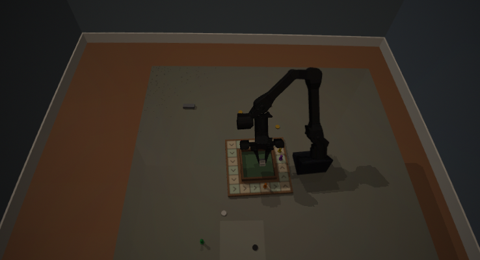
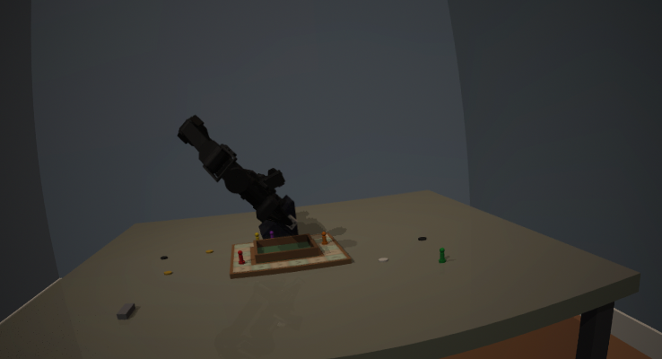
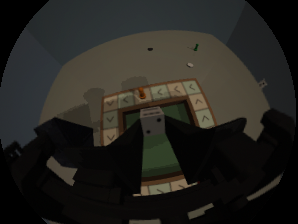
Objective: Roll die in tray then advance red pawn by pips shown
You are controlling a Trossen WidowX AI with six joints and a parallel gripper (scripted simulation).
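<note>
My gripper tip is right at the white die. Also, from my gripper tip: green tray 80 mm below, 30 mm to the right, 10 mm ahead; purple pawn 100 mm behind, 50 mm below, 40 mm to the right; orange pawn 80 mm to the left, 50 mm below.
</note>
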